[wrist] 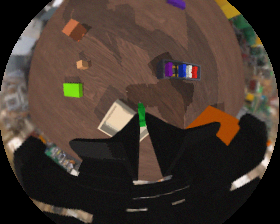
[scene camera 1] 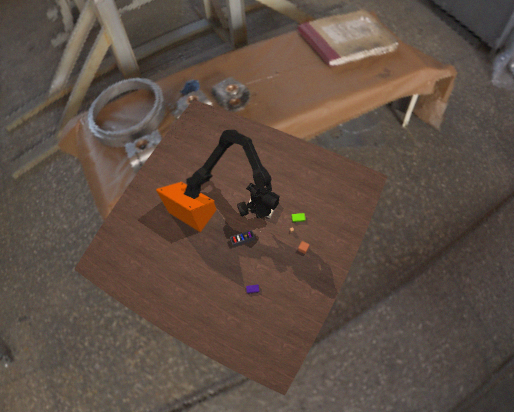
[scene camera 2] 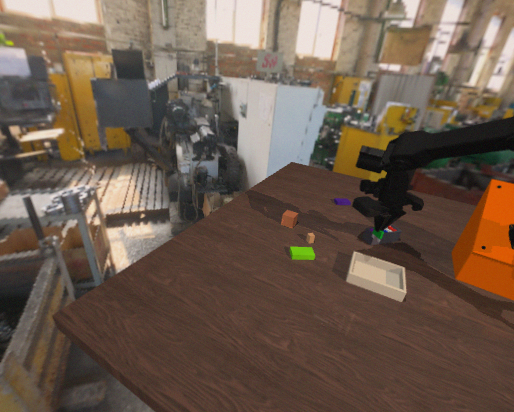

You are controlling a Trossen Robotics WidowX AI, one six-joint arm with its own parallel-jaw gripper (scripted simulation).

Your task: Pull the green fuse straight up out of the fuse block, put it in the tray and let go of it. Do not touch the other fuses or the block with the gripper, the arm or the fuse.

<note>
My gripper point(scene camera 2: 378, 230) carries a green fuse. Further things: a tray point(wrist: 119, 114).
My gripper is seen too in the wrist view point(wrist: 141, 116).
</note>
